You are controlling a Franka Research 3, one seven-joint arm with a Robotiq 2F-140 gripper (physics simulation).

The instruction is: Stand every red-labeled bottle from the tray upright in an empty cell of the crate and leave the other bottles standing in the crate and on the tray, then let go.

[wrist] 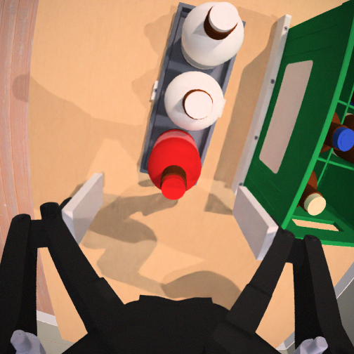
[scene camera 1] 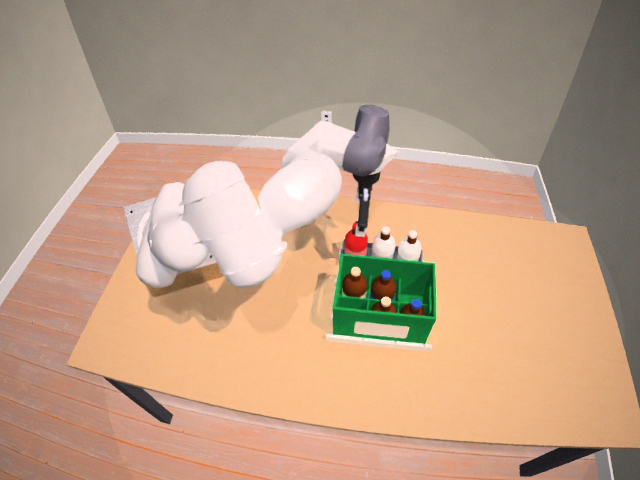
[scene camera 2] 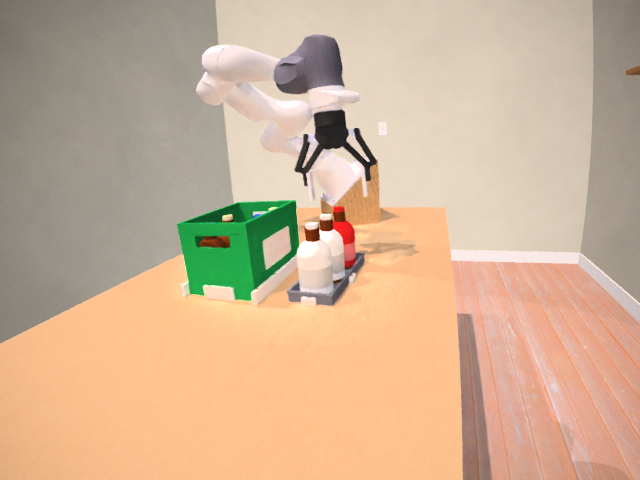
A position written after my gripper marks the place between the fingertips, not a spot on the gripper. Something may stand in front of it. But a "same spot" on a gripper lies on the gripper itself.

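You'd find my gripper in scene camera 1 (360,218), in scene camera 2 and in the wrist view. On my gripper, (wrist: 62,226) and (scene camera 2: 361,162) are the same spot.
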